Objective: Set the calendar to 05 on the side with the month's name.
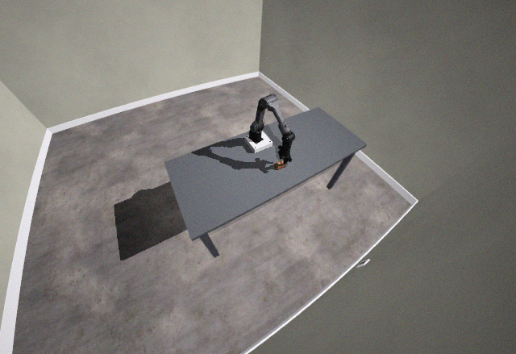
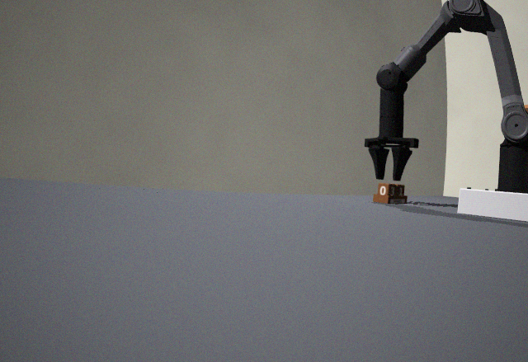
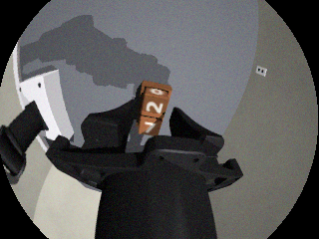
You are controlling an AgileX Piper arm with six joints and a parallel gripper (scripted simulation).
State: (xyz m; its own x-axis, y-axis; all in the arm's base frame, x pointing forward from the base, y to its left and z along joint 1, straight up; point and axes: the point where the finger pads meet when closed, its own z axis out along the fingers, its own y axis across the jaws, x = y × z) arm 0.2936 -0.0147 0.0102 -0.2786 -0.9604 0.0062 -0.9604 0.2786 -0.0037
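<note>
Now: hand 30 mm above the cube. Also, from my hand: brown calendar tray (10 mm behind, 20 mm to the right, 50 mm below).
</note>
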